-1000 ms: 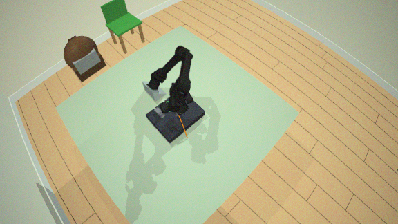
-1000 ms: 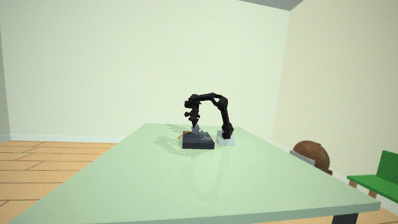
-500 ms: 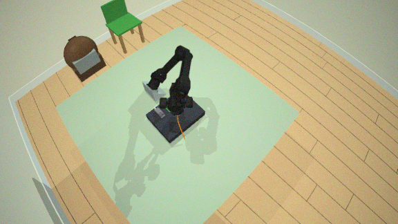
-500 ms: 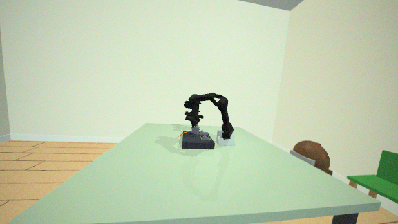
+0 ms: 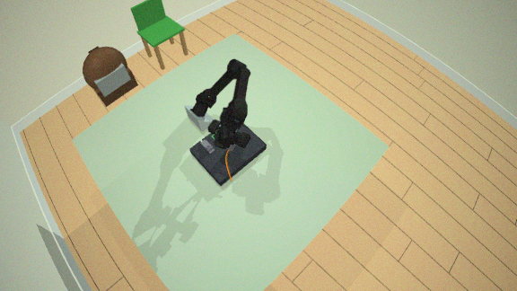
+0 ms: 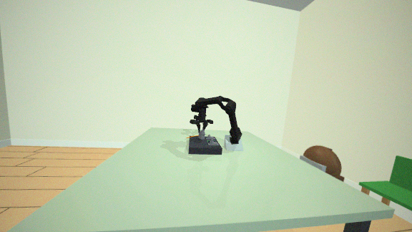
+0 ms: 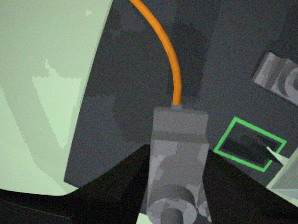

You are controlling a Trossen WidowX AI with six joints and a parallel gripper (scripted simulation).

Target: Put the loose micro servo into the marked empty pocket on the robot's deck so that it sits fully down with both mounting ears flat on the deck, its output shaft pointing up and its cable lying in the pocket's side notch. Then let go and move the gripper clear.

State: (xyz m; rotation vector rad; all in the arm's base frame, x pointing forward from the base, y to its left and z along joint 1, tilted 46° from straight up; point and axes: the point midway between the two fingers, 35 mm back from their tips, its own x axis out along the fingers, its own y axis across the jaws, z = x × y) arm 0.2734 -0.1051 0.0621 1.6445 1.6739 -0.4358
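Right now the deck is 10 mm ahead of my gripper tip and 100 mm below it.
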